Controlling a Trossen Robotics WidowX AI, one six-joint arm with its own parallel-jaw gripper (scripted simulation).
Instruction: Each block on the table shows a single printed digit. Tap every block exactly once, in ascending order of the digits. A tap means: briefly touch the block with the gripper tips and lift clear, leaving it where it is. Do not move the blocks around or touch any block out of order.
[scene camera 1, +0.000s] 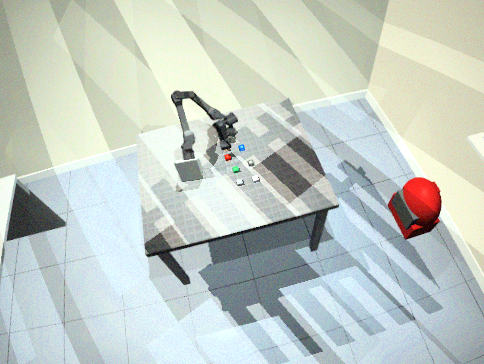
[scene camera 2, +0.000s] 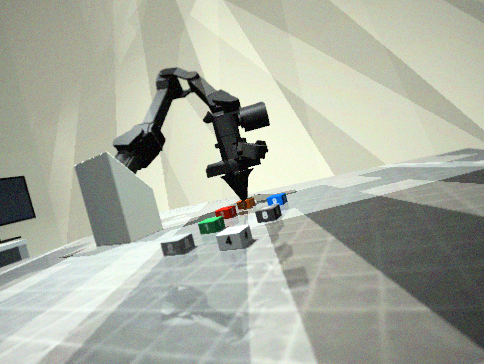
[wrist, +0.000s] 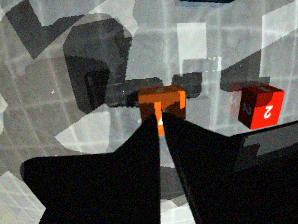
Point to my gripper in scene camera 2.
At 244, 200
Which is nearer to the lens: the red block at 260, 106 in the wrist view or the orange block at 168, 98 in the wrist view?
The orange block.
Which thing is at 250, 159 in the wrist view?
My gripper.
